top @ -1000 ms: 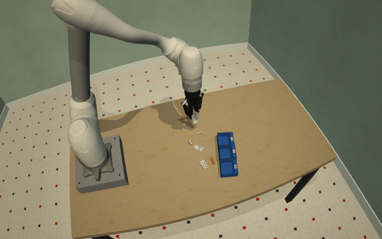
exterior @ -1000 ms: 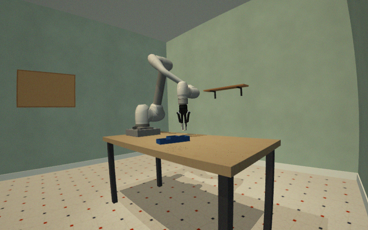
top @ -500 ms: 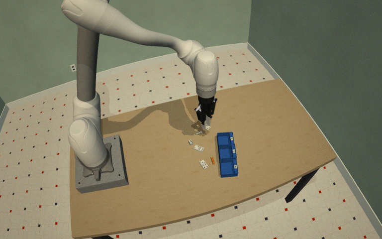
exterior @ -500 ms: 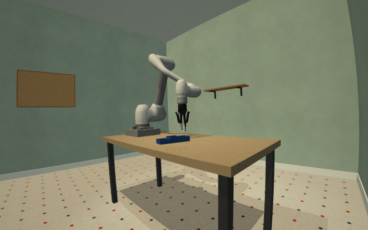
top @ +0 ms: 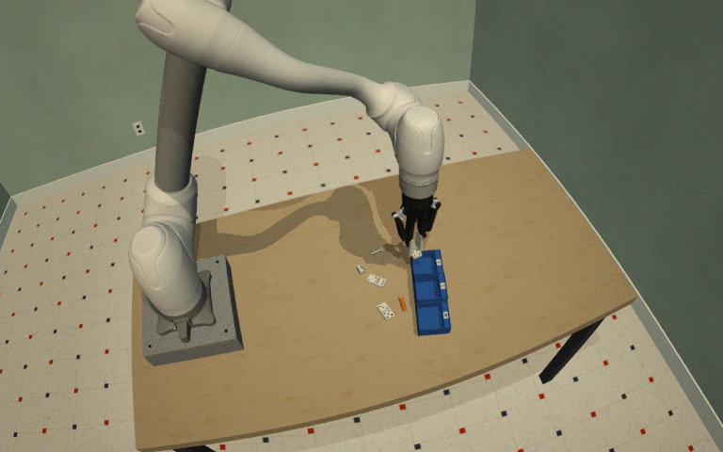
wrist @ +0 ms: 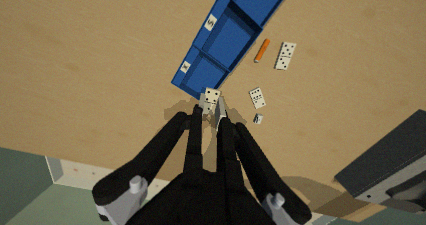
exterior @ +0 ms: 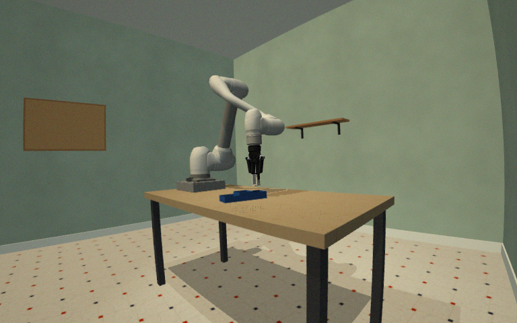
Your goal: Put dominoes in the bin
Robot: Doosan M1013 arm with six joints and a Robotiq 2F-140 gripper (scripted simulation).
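My hand is 1 cm short of the blue bin, 11 cm to the left of it and 8 cm above it. From my hand the other things lie so: white domino 3 cm below; then grey screw 8 cm behind, 8 cm to the left, 10 cm below; then orange stick 7 cm behind, 12 cm to the right, 10 cm below.
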